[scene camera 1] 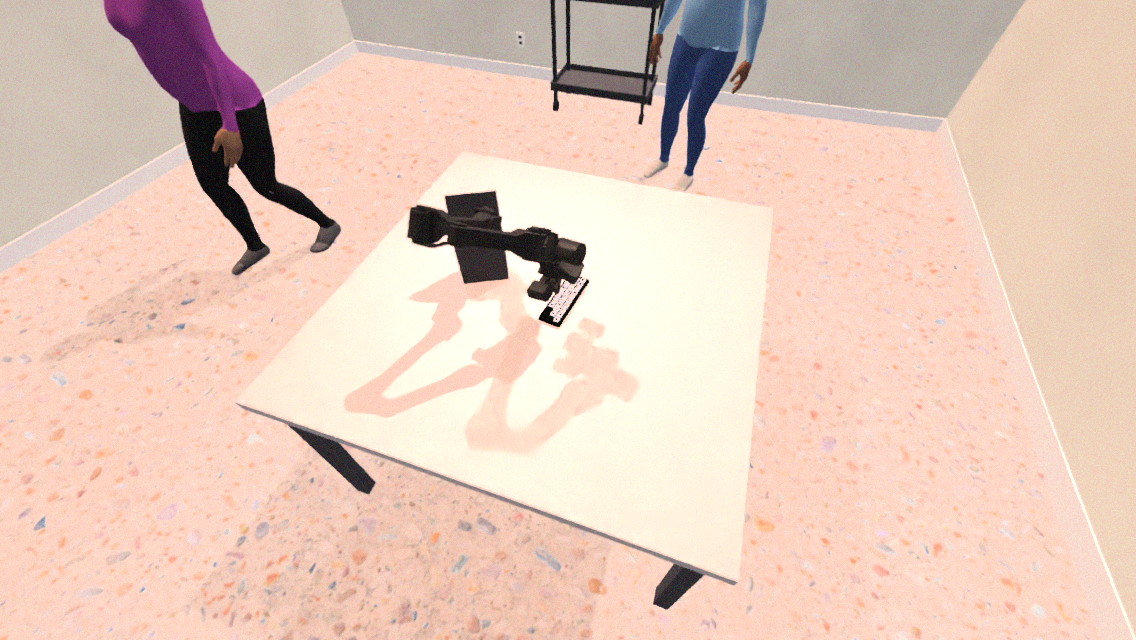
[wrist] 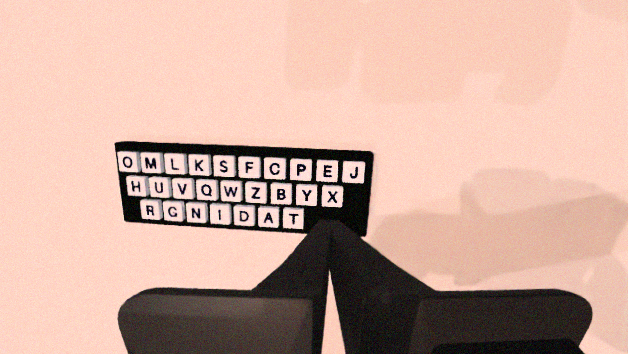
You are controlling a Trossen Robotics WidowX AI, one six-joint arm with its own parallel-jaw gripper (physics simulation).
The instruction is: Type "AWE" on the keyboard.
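Places are measured from the arm's base along level axes (x down, y right, z back), in metres.
Pixels of known places: gripper, fingertip midpoint: (scene camera 1: pixel 557 293) (wrist: pixel 328 229); arm's base, origin of the base link: (scene camera 1: pixel 484 221).
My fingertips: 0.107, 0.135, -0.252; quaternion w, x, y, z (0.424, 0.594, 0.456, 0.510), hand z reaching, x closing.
Observation:
For each thing: its middle in the pictures, then the offset to it from my fingertips, as dx, dy, dz. "pt": a spot on its surface instead. Level surfaces: height alone.
- black keyboard, surface spot: (wrist: pixel 345 220) (scene camera 1: pixel 545 314) pt +0.099, +0.007, +0.038
- W key, body centre: (wrist: pixel 231 190) +0.096, -0.078, -0.004
- E key, body centre: (wrist: pixel 327 170) +0.096, +0.000, -0.006
- white table, its level: dx +0.111
A black keyboard (scene camera 1: pixel 548 314) (wrist: pixel 345 220) with white letter keys lies on the table. In the wrist view the A key (wrist: pixel 268 217) is in the bottom row beside T, the W key (wrist: pixel 230 192) is in the middle row between Q and Z, and the E key (wrist: pixel 327 171) is in the top row between P and J. My gripper (wrist: pixel 328 229) is shut and empty. In the wrist view its tips overlap the keyboard's bottom edge, right of the T key, and look raised above it. In the scene view the arm partly hides the keyboard's far end, and the fingertips are hard to make out.
The white table (scene camera 1: pixel 675 445) carries the arm (scene camera 1: pixel 508 240) and a dark base plate (scene camera 1: pixel 484 266). Shadows of the arm fall across the table. A person in purple (scene camera 1: pixel 198 71) stands at the left, a person in blue (scene camera 1: pixel 699 71) behind the table, near a black cart (scene camera 1: pixel 604 82).

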